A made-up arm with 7 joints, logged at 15 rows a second.
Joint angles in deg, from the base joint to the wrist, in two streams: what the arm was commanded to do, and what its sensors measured. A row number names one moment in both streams.
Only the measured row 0 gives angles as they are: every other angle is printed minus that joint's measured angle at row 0.
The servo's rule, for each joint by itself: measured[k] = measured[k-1] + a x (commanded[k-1-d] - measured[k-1]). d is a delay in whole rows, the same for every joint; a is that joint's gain. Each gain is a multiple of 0.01, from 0.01 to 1. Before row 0 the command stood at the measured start. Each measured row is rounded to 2 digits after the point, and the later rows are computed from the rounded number. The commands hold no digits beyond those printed.
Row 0, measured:
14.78, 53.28, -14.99, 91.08, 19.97, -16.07, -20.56
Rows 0 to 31, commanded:
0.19, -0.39, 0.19, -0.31, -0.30, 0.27, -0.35
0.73, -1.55, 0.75, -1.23, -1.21, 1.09, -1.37
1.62, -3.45, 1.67, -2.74, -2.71, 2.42, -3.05
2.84, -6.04, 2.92, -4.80, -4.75, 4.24, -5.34
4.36, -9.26, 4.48, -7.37, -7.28, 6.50, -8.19
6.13, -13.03, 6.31, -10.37, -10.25, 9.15, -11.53
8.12, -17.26, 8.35, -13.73, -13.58, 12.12, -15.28
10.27, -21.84, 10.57, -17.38, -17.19, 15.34, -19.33
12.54, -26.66, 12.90, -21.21, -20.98, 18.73, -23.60
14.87, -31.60, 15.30, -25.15, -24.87, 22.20, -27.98
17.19, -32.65, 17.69, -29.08, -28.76, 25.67, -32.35
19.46, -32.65, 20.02, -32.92, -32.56, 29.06, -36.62
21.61, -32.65, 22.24, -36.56, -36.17, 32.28, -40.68
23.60, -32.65, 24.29, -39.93, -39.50, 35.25, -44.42
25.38, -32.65, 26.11, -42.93, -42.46, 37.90, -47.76
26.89, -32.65, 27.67, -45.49, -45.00, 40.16, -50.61
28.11, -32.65, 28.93, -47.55, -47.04, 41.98, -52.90
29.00, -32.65, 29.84, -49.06, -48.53, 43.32, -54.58
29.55, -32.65, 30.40, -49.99, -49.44, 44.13, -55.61
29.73, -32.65, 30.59, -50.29, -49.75, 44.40, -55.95
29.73, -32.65, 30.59, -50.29, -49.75, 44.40, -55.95
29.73, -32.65, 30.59, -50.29, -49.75, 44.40, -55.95
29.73, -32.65, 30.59, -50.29, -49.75, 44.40, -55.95
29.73, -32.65, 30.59, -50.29, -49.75, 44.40, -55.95
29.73, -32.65, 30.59, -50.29, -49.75, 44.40, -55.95
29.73, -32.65, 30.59, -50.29, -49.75, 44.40, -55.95
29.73, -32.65, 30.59, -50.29, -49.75, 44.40, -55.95
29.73, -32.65, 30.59, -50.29, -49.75, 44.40, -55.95
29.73, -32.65, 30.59, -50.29, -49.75, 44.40, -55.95
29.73, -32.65, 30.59, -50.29, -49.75, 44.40, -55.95
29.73, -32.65, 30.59, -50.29, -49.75, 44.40, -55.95
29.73, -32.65, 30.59, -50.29, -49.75, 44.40, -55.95
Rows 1 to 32, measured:
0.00, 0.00, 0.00, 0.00, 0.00, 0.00, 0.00
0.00, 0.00, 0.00, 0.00, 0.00, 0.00, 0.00
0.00, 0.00, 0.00, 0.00, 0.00, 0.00, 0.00
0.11, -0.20, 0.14, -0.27, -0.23, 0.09, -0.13
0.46, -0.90, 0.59, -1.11, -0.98, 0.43, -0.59
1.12, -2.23, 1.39, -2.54, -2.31, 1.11, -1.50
2.10, -4.21, 2.52, -4.53, -4.19, 2.17, -2.92
3.39, -6.84, 3.97, -7.03, -6.57, 3.64, -4.87
4.95, -10.06, 5.70, -9.97, -9.40, 5.51, -7.33
6.76, -13.80, 7.66, -13.28, -12.62, 7.76, -10.27
8.76, -17.98, 9.81, -16.89, -16.14, 10.34, -13.62
10.91, -22.49, 12.10, -20.69, -19.87, 13.19, -17.31
13.17, -27.23, 14.47, -24.61, -23.72, 16.25, -21.26
15.46, -30.05, 16.85, -28.54, -27.60, 19.45, -25.36
17.74, -31.40, 19.20, -32.39, -31.42, 22.72, -29.53
19.95, -32.05, 21.45, -36.06, -35.08, 25.97, -33.66
22.03, -32.36, 23.55, -39.47, -38.48, 29.13, -37.64
23.94, -32.51, 25.44, -42.51, -41.54, 32.11, -41.38
25.62, -32.58, 27.09, -45.13, -44.20, 34.85, -44.80
27.04, -32.62, 28.45, -47.26, -46.39, 37.27, -47.80
28.16, -32.64, 29.48, -48.84, -48.04, 39.33, -50.31
28.95, -32.65, 30.16, -49.85, -49.12, 40.96, -52.27
29.39, -32.65, 30.48, -50.24, -49.61, 42.13, -53.63
29.58, -32.65, 30.56, -50.28, -49.72, 42.90, -54.49
29.67, -32.65, 30.58, -50.29, -49.74, 43.41, -55.03
29.70, -32.65, 30.59, -50.29, -49.75, 43.75, -55.37
29.72, -32.65, 30.59, -50.29, -49.75, 43.97, -55.58
29.73, -32.65, 30.59, -50.29, -49.75, 44.12, -55.72
29.73, -32.65, 30.59, -50.29, -49.75, 44.22, -55.81
29.73, -32.65, 30.59, -50.29, -49.75, 44.28, -55.86
29.73, -32.65, 30.59, -50.29, -49.75, 44.32, -55.89
29.73, -32.65, 30.59, -50.29, -49.75, 44.35, -55.91
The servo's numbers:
d 3
a 0.57 0.52 0.74 0.88 0.77 0.34 0.37

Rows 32 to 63, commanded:
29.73, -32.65, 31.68, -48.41, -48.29, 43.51, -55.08
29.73, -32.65, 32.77, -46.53, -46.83, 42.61, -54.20
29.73, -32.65, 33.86, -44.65, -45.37, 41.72, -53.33
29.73, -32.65, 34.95, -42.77, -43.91, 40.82, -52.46
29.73, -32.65, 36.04, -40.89, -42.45, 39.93, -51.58
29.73, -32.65, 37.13, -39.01, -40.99, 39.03, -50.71
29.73, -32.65, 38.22, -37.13, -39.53, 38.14, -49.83
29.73, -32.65, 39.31, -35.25, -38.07, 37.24, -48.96
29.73, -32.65, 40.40, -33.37, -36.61, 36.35, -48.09
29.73, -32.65, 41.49, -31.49, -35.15, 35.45, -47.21
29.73, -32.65, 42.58, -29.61, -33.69, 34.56, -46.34
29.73, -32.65, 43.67, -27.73, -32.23, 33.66, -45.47
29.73, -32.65, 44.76, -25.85, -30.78, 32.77, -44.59
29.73, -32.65, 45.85, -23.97, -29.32, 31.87, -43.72
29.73, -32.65, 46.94, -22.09, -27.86, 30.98, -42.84
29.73, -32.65, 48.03, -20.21, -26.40, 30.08, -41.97
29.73, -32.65, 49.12, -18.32, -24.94, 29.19, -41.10
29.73, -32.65, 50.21, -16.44, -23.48, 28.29, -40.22
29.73, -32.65, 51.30, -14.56, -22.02, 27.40, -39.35
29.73, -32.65, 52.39, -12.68, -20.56, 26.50, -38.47
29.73, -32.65, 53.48, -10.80, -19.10, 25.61, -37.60
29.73, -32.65, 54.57, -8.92, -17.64, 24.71, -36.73
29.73, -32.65, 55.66, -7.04, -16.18, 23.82, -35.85
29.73, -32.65, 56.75, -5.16, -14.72, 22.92, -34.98
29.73, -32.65, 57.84, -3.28, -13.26, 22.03, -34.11
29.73, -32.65, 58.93, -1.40, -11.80, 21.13, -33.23
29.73, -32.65, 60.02, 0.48, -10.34, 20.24, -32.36
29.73, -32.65, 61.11, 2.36, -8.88, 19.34, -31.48
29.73, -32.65, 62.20, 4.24, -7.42, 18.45, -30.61
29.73, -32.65, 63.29, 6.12, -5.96, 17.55, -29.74
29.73, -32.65, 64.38, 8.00, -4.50, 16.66, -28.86
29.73, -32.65, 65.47, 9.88, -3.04, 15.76, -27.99
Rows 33 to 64, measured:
29.73, -32.65, 30.59, -50.29, -49.75, 44.37, -55.92
29.73, -32.65, 30.59, -50.29, -49.75, 44.38, -55.93
29.73, -32.65, 30.59, -50.29, -49.75, 44.39, -55.94
29.73, -32.65, 31.40, -48.64, -48.63, 44.09, -55.62
29.73, -32.65, 32.41, -46.78, -47.24, 43.59, -55.09
29.73, -32.65, 33.48, -44.91, -45.80, 42.95, -54.44
29.73, -32.65, 34.57, -43.03, -44.34, 42.23, -53.71
29.73, -32.65, 35.66, -41.15, -42.88, 41.45, -52.92
29.73, -32.65, 36.75, -39.27, -41.42, 40.63, -52.10
29.73, -32.65, 37.84, -37.39, -39.96, 39.78, -51.26
29.73, -32.65, 38.93, -35.51, -38.50, 38.92, -50.41
29.73, -32.65, 40.02, -33.63, -37.04, 38.05, -49.55
29.73, -32.65, 41.11, -31.75, -35.58, 37.17, -48.68
29.73, -32.65, 42.20, -29.87, -34.12, 36.28, -47.81
29.73, -32.65, 43.29, -27.99, -32.66, 35.39, -46.94
29.73, -32.65, 44.38, -26.11, -31.21, 34.50, -46.07
29.73, -32.65, 45.47, -24.23, -29.75, 33.61, -45.20
29.73, -32.65, 46.56, -22.35, -28.29, 32.72, -44.33
29.73, -32.65, 47.65, -20.47, -26.83, 31.82, -43.46
29.73, -32.65, 48.74, -18.58, -25.37, 30.93, -42.59
29.73, -32.65, 49.83, -16.70, -23.91, 30.03, -41.71
29.73, -32.65, 50.92, -14.82, -22.45, 29.14, -40.84
29.73, -32.65, 52.01, -12.94, -20.99, 28.24, -39.96
29.73, -32.65, 53.10, -11.06, -19.53, 27.35, -39.09
29.73, -32.65, 54.19, -9.18, -18.07, 26.45, -38.22
29.73, -32.65, 55.28, -7.30, -16.61, 25.56, -37.34
29.73, -32.65, 56.37, -5.42, -15.15, 24.66, -36.47
29.73, -32.65, 57.46, -3.54, -13.69, 23.77, -35.60
29.73, -32.65, 58.55, -1.66, -12.23, 22.87, -34.72
29.73, -32.65, 59.64, 0.22, -10.77, 21.98, -33.85
29.73, -32.65, 60.73, 2.10, -9.31, 21.08, -32.97
29.73, -32.65, 61.82, 3.98, -7.85, 20.19, -32.10

